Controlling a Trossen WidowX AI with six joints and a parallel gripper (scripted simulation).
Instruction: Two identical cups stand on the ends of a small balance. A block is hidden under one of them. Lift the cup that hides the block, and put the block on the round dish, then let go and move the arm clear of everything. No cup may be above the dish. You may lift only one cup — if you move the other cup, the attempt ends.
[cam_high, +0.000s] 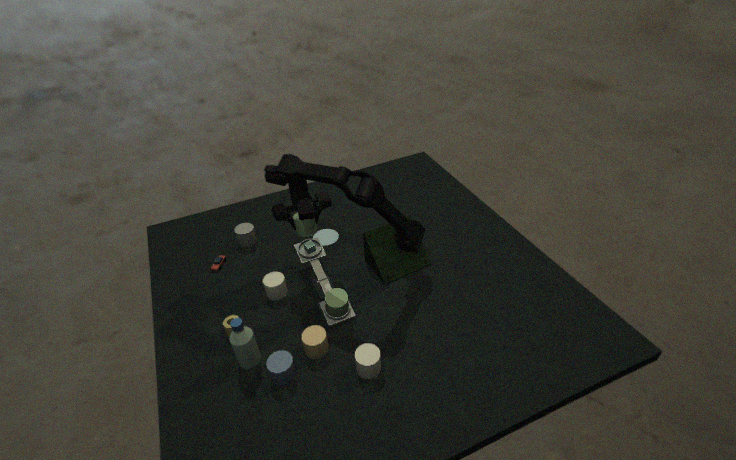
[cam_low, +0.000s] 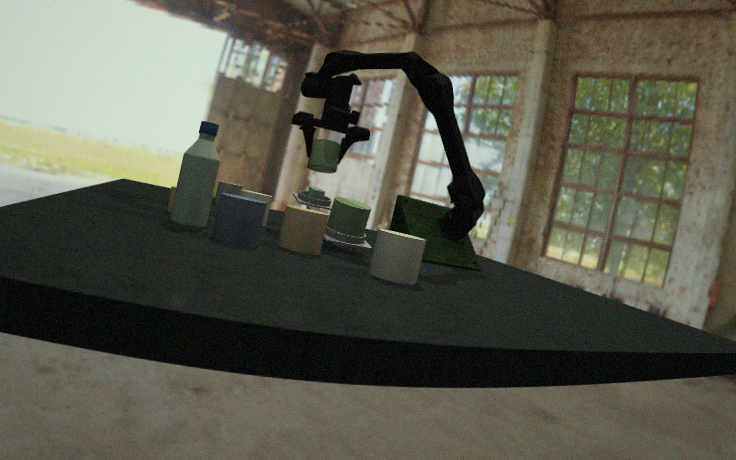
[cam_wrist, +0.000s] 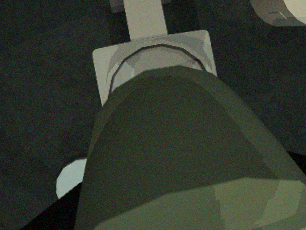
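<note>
The green block is 80 mm below my gripper tip and 10 mm to the left of it. Round my gripper tip: green cup (290 mm to the left, 110 mm below, 10 mm behind); then round dish (170 mm below, 110 mm to the right, 90 mm behind); then grey cup (230 mm to the right, 180 mm ahead, 130 mm below).
</note>
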